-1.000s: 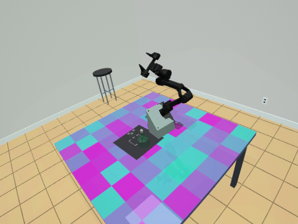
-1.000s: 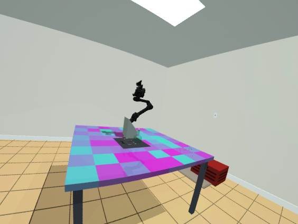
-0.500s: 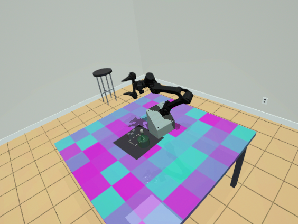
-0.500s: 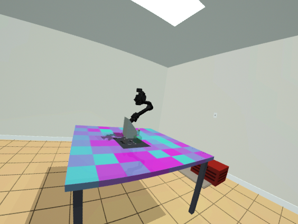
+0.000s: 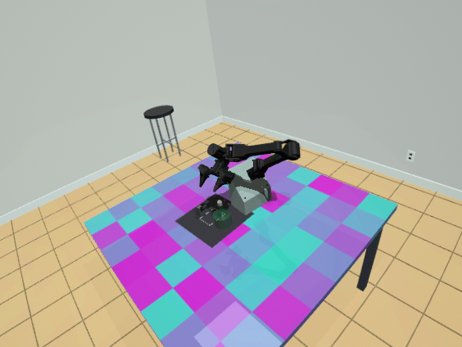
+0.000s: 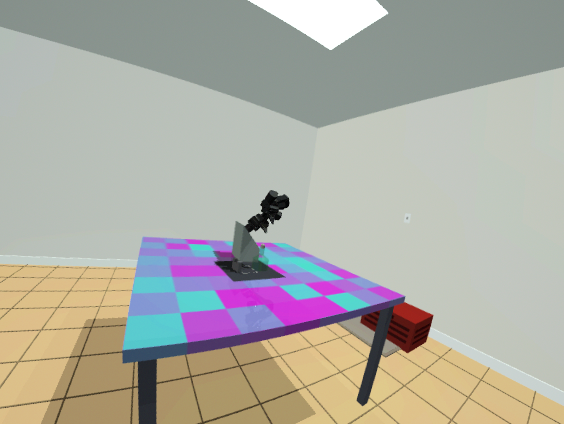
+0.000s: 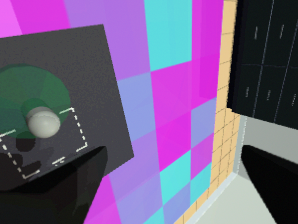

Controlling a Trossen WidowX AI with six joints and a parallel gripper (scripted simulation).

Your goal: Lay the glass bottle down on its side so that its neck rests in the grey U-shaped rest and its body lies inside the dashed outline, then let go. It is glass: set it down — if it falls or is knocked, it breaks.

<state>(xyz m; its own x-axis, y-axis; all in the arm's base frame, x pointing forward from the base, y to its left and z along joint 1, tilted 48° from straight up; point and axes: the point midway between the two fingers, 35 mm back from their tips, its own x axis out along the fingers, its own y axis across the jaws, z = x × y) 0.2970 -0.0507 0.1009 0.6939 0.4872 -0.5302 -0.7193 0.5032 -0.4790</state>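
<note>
Now: gripper tip 6 cm past the green glass bottle and 17 cm above it. The rest, counted from my gripper tip: dark mat 4 cm behind, 8 cm to the right, 26 cm below.
</note>
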